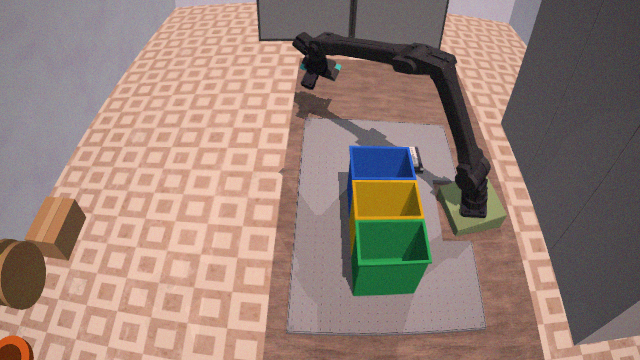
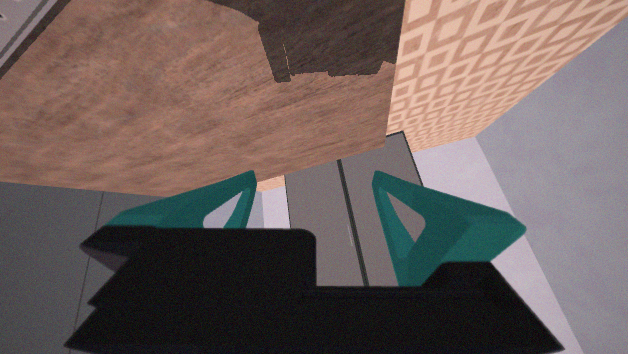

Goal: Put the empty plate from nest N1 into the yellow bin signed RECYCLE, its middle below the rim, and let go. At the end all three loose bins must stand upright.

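Frame: origin at the arm's base, x right, y back, z down, level; millimetres.
Seen in the pictures: gripper, fingertip midpoint: [image 2: 314, 177]; arm's base, link origin: [image 1: 473, 202].
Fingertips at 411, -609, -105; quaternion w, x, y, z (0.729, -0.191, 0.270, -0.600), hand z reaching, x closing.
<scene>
Offsets run from my fingertips to a thing's top centre, as dx, dy, dz. Level surfaces: height alone.
The yellow bin @(-589, +319, -38) [image 1: 387, 200] stands upright between the blue bin @(-460, +286, -38) [image 1: 382, 162] and the green bin @(-717, +352, -38) [image 1: 385, 279], which also stand upright. No plate shows inside the visible part of the yellow bin, and its sign cannot be read. A small white-and-black object @(-252, +337, +116) [image 1: 415, 159] lies beside the blue bin's right side, partly hidden; I cannot tell whether it is the plate or its nest. My gripper [image 1: 320, 67] [image 2: 314, 177] is open and empty, its teal fingers wide apart. It hangs above the far left part of the table, well beyond the bins.
The bins stand in a row on a grey perforated mat @(dz +142) [image 1: 320, 250] on the wooden table @(dz +155) [image 1: 410, 347] [image 2: 150, 110]. My arm rises from an olive base block [image 1: 452, 202] right of the bins. A cardboard box [image 1: 52, 225] is on the floor at left. A grey cabinet [image 1: 305, 20] [image 2: 320, 225] stands beyond the table.
</scene>
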